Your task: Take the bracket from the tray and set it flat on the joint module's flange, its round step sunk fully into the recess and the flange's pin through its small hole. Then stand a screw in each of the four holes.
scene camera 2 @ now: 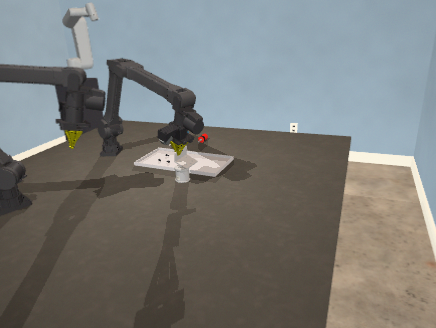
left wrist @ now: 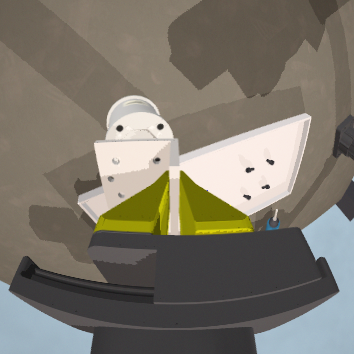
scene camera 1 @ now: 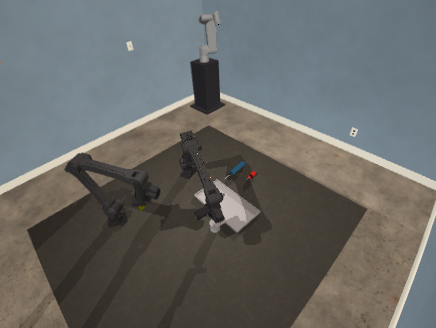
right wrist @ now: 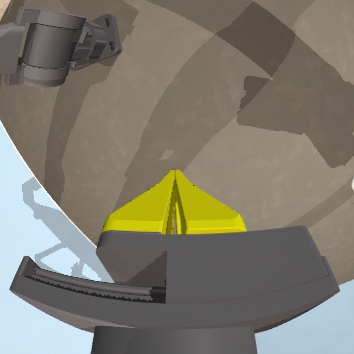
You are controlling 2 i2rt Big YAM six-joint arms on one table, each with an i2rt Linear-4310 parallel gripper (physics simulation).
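Frame: origin at the left arm's base, x back, y right, z up, level; metres.
Seen in the pictures: left gripper, fingertip midpoint: (scene camera 2: pixel 178 154) (left wrist: pixel 174 177); right gripper, fingertip midpoint: (scene camera 2: pixel 71 148) (scene camera 1: pixel 141 209) (right wrist: pixel 174 177); left arm's base, link origin: (scene camera 2: pixel 111 152) (left wrist: pixel 341 135) (scene camera 1: pixel 188 172); right arm's base, link origin: (scene camera 2: pixel 11 206) (scene camera 1: pixel 117 220) (right wrist: pixel 92 42).
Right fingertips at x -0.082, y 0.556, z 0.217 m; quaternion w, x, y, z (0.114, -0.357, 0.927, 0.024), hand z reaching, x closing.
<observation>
Offsets run from my right fingertips to a thing's top centre. "pt": to the spot under its first point.
My left gripper (left wrist: pixel 174 177) is shut on the upright wall of the white bracket (left wrist: pixel 135 168), whose flat plate with several holes hangs level just above and partly over the white cylindrical joint module @(dx -0.354, dy -0.207, dz -0.153 m) (left wrist: pixel 138 119). In scene camera 2 the left gripper (scene camera 2: pixel 178 148) holds the bracket (scene camera 2: pixel 183 160) over the module (scene camera 2: pixel 182 175), which stands in front of the white tray (scene camera 2: pixel 184 161). Several black screws (left wrist: pixel 258 179) lie in the tray @(pt dx -0.243, dy -0.401, dz -0.208 m) (left wrist: pixel 253 165). My right gripper (right wrist: pixel 174 177) (scene camera 2: pixel 73 139) is shut and empty, high above the mat at the far left.
A blue-handled tool @(pt dx -0.251, dy -0.717, dz -0.180 m) (scene camera 1: pixel 235 169) and a red-handled tool @(dx -0.375, dy -0.714, dz -0.182 m) (scene camera 1: pixel 251 175) lie on the mat behind the tray @(dx -0.327, dy -0.409, dz -0.201 m) (scene camera 1: pixel 228 204). A grey arm on a black pedestal (scene camera 1: pixel 205 84) stands in the room's corner.
</observation>
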